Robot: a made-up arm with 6 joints.
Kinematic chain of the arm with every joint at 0, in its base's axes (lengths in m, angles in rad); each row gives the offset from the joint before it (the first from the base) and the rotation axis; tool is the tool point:
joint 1: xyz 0 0 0.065 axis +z
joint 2: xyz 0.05 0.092 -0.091 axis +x
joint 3: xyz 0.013 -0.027 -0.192 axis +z
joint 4: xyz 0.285 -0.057 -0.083 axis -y
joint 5: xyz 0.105 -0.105 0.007 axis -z
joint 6: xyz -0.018 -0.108 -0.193 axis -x
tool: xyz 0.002 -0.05 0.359
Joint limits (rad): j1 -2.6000..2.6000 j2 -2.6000..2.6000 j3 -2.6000..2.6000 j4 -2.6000..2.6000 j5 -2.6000..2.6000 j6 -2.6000..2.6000
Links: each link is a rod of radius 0.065 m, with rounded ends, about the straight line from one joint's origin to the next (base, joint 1, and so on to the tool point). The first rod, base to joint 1, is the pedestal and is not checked.
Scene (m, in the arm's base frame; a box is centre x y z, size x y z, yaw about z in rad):
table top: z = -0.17
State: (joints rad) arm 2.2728 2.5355 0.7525 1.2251 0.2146 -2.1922
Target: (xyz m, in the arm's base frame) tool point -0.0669 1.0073 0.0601
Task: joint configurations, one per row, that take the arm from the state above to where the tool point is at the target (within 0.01 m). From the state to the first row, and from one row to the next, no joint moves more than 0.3 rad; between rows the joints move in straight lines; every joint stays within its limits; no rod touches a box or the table.
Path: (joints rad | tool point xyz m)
1: 2.0417 2.5006 0.7040 1.2824 0.1322 -2.1956 | -0.6800 0.7186 0.2835
2: 1.8107 2.4657 0.6556 1.3396 0.0498 -2.1990 | -0.5071 0.8666 0.2107
3: 1.5796 2.4308 0.6071 1.3969 -0.0326 -2.2023 | -0.2978 0.9661 0.1358
4: 1.3486 2.3959 0.5587 1.4542 -0.1150 -2.2057 | -0.0669 1.0073 0.0601

